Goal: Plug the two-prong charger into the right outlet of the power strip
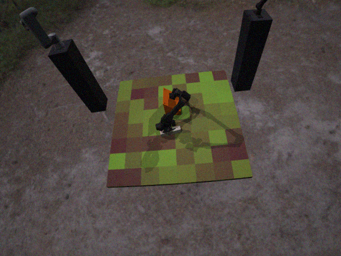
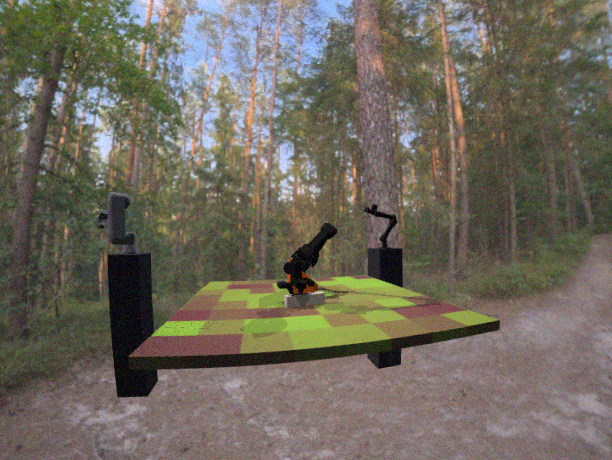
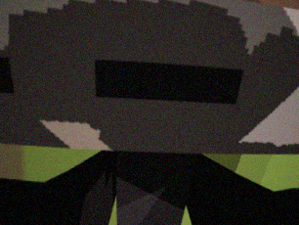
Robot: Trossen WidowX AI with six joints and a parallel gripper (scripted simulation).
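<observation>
Right now my gripper tip is 20 mm short of the dark two-prong charger and 10 mm below it.
</observation>
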